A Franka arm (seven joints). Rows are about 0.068 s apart.
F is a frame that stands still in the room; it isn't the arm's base.
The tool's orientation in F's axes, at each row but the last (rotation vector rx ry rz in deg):
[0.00 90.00 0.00]
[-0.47 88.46 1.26]
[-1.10 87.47 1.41]
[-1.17 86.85 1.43]
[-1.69 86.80 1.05]
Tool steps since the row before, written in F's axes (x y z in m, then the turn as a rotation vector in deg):
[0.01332 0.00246 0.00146 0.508 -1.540 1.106]
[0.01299 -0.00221 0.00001 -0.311 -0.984 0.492]
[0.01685 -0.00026 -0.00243 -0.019 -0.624 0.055]
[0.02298 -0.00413 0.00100 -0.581 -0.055 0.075]
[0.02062 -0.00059 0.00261 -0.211 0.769 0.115]
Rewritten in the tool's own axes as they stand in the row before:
[-0.00146 0.00246 0.01332 -1.106 -1.540 0.508]
[0.00032 -0.00246 0.01294 -0.509 -0.974 -0.316]
[0.00317 -0.00074 0.01671 -0.058 -0.623 -0.034]
[0.00025 -0.00480 0.02287 -0.107 -0.038 -0.577]
[-0.00145 -0.00124 0.02071 -0.131 0.774 -0.180]

